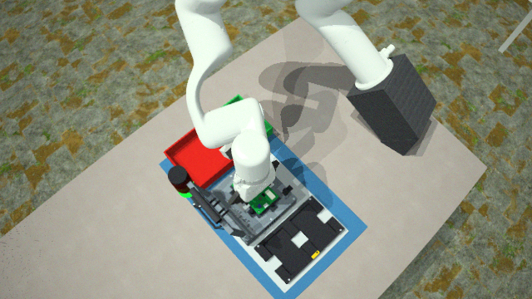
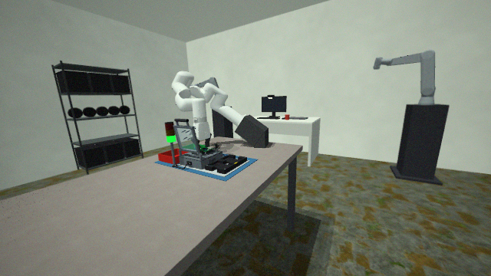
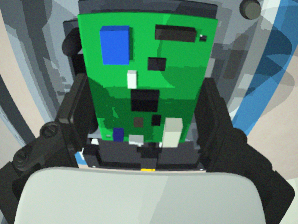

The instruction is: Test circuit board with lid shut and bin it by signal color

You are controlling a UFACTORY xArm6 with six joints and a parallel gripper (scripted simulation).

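The green bin is 200 mm to the right of my hand, 110 mm behind it and 80 mm below it. Round my hand: green circuit board 10 mm below; black latch hook 60 mm to the left, 60 mm behind; tester lid 120 mm ahead, 90 mm above.
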